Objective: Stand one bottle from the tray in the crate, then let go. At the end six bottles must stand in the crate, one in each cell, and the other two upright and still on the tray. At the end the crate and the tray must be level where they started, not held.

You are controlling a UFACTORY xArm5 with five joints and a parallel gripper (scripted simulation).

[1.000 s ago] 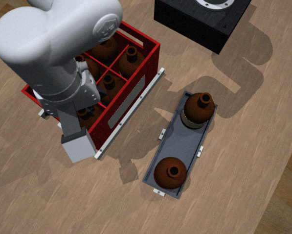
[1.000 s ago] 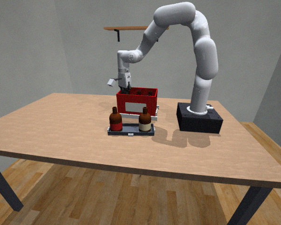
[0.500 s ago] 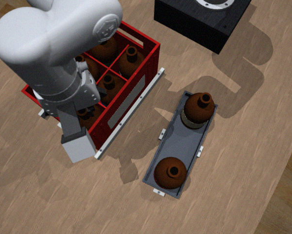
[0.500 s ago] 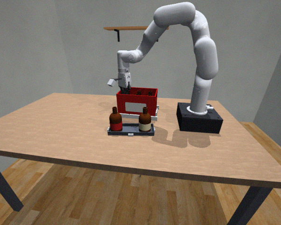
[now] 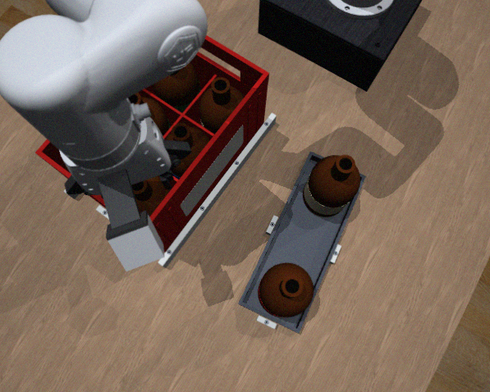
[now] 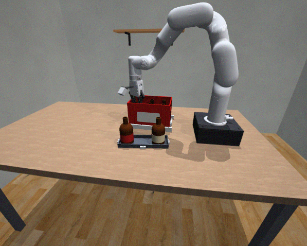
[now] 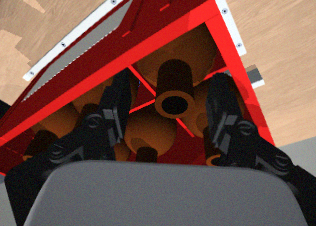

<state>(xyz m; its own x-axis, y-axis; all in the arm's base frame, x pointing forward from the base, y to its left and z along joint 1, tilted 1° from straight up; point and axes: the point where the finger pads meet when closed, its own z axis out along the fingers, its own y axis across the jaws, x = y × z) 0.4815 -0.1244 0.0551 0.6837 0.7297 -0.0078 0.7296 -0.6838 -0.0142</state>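
Now: the red crate 90 mm behind my hand, 30 mm to the right of it and 80 mm below it. The rest, counted from my hand: grey tray 60 mm behind, 230 mm to the left, 150 mm below.
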